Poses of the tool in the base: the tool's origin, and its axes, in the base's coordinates. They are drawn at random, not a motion.
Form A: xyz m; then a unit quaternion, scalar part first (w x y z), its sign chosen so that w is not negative.
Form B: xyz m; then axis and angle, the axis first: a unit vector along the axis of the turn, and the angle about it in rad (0 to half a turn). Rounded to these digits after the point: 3 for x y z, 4 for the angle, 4 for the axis.
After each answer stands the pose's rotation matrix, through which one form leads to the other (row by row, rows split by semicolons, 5 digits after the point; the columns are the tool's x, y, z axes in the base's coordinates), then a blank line. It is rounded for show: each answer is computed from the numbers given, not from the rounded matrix.
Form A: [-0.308, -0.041, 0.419, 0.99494, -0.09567, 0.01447, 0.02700]
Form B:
[-0.308, -0.041, 0.419, -0.9524, 0.1440, 0.2688, 0.2012]
0.99812 -0.05650 0.02363; 0.05096 0.98024 0.19115; -0.03396 -0.18959 0.98128

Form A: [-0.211, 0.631, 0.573, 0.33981, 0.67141, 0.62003, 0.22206]
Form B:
[-0.211, 0.631, 0.573, 0.7139, 0.6593, 0.2361, 2.4482]
0.13251 0.68167 0.71956; 0.98350 -0.00019 -0.18093; -0.12320 0.73166 -0.67044

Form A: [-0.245, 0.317, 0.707, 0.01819, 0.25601, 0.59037, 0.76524]
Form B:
[-0.245, 0.317, 0.707, 0.2561, 0.5905, 0.7654, 3.1052]
-0.86826 0.27444 0.41330; 0.33012 -0.30227 0.89423; 0.37034 0.91286 0.17185

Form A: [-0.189, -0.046, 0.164, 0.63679, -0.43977, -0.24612, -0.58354]
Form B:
[-0.189, -0.046, 0.164, -0.5704, -0.3192, -0.7568, 1.7609]
0.19781 0.95966 0.19979; -0.52672 -0.06784 0.84733; 0.82671 -0.27284 0.49205

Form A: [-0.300, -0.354, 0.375, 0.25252, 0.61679, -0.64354, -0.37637]
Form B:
[-0.300, -0.354, 0.375, 0.6375, -0.6651, -0.3890, 2.6310]
-0.11160 -0.60378 -0.78930; -0.98395 -0.04417 0.17292; -0.13927 0.79593 -0.58916

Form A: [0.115, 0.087, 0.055, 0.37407, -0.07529, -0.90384, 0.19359]
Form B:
[0.115, 0.087, 0.055, -0.0812, -0.9746, 0.2087, 2.3748]
-0.70881 -0.00873 -0.70535; 0.28093 0.91371 -0.29362; 0.64705 -0.40628 -0.64519

